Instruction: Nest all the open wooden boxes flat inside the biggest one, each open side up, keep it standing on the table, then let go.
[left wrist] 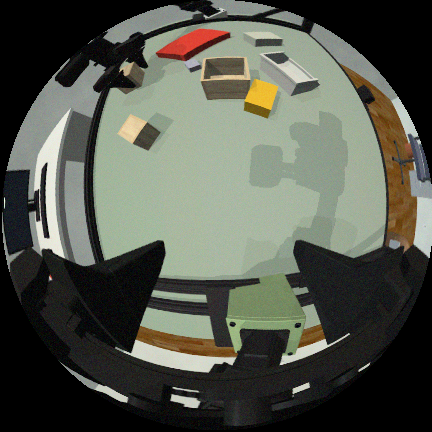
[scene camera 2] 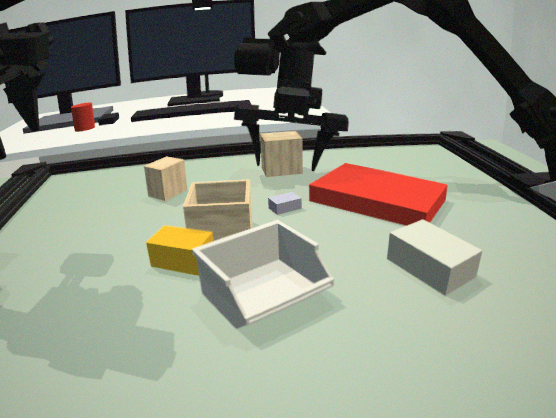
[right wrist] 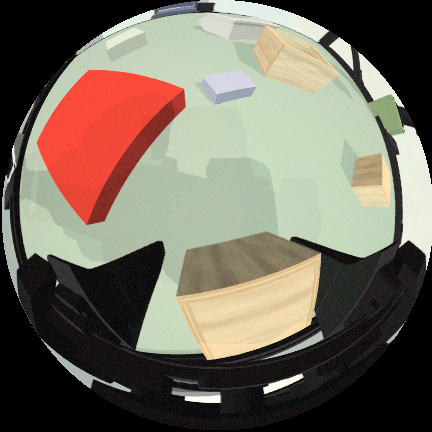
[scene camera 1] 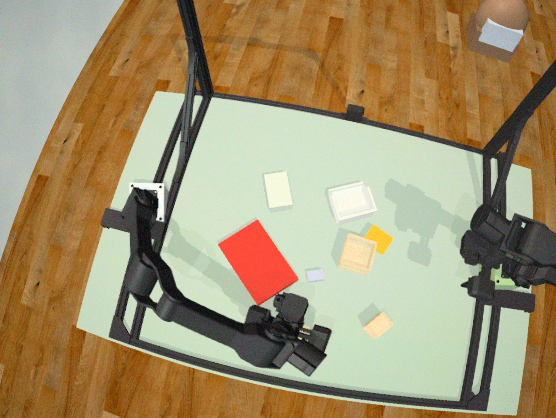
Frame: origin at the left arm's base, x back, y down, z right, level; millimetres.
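Seen in the pictures: left gripper, fingertip midpoint: (left wrist: 231,248) (scene camera 2: 20,143) (scene camera 1: 464,267); right gripper, fingertip midpoint: (left wrist: 140,76) (scene camera 2: 285,168) (right wrist: 227,246); left arm's base, link origin: (left wrist: 264,341) (scene camera 1: 512,265); right arm's base, link origin: (scene camera 1: 146,202).
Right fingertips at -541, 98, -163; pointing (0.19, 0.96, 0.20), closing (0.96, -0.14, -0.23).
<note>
Offsets run from my right fingertips to a thing's middle, as dx, dy, dz.
The biggest open wooden box @(+133, -17, +184) (scene camera 1: 357,254) (scene camera 2: 217,220) (left wrist: 225,89) (right wrist: 300,70) stands open side up. A smaller wooden box @(+1, -19, -24) (scene camera 2: 281,154) (left wrist: 136,74) (right wrist: 250,310) shows a closed face on top, so it looks upside down; the right arm mostly hides it in scene camera 1. The smallest wooden box @(+199, -13, +13) (scene camera 1: 378,325) (scene camera 2: 165,178) (left wrist: 139,132) (right wrist: 371,180) shows no opening. My right gripper (scene camera 2: 286,167) (right wrist: 227,246) is open and low, with its fingers on either side of the smaller box, not gripping it. My left gripper (scene camera 2: 17,137) (left wrist: 231,248) is open and empty, above the table's edge area.
A yellow block @(+186, -4, +231) (scene camera 1: 379,239) (scene camera 2: 177,250) and a white bin @(+112, -12, +321) (scene camera 1: 351,202) (scene camera 2: 270,280) are close beside the biggest box. A lavender block @(+37, +4, +128) (scene camera 1: 315,275) (scene camera 2: 285,202) lies between that box and a flat red block @(-103, -1, +146) (scene camera 1: 257,260) (scene camera 2: 375,192). A cream block @(-75, -5, +331) (scene camera 1: 277,190) (scene camera 2: 435,255) lies apart.
</note>
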